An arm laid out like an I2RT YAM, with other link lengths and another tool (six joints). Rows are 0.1 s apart.
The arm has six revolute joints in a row. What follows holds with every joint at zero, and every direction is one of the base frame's.
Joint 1 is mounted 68.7 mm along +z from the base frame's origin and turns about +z.
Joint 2 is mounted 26 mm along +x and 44.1 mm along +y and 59.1 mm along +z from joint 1 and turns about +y.
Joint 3 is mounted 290.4 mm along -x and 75.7 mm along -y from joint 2 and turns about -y.
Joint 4 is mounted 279.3 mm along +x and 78.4 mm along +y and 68.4 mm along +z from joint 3 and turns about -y.
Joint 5 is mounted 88.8 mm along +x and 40.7 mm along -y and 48.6 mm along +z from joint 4 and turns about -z.
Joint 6 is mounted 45.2 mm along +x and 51.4 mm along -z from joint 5 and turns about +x.
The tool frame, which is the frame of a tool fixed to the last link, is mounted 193 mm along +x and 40 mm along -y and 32 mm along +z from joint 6; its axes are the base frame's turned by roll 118.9, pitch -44.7 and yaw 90 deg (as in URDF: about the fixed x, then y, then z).
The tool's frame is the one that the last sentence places.
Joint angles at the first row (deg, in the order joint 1, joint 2, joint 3, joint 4, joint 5, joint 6):
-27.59, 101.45, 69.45, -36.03, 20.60, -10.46
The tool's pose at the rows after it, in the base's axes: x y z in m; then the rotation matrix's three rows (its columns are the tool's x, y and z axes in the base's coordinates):
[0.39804 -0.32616 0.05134], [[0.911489 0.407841 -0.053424], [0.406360 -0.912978 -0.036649], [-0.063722 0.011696 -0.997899]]
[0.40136 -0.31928 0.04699], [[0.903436 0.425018 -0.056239], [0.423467 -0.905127 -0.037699], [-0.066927 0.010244 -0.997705]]
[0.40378 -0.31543 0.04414], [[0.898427 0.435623 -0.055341], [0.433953 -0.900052 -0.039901], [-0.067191 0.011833 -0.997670]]
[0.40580 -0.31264 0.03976], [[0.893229 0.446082 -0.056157], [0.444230 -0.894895 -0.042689], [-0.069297 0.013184 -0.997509]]
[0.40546 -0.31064 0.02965], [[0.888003 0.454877 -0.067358], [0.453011 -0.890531 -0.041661], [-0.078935 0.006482 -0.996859]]
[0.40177 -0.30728 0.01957], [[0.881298 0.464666 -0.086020], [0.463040 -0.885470 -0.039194], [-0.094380 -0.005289 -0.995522]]
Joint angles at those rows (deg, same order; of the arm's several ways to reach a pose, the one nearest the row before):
-27.09, 101.97, 68.75, -34.85, 20.67, -10.83
-26.24, 101.97, 67.88, -34.06, 20.67, -11.09
-25.74, 101.97, 67.20, -33.26, 20.67, -11.29
-25.37, 102.17, 66.43, -32.18, 20.69, -11.64
-25.19, 102.96, 65.47, -30.92, 20.73, -12.10
-25.02, 103.39, 64.25, -30.13, 20.84, -12.67

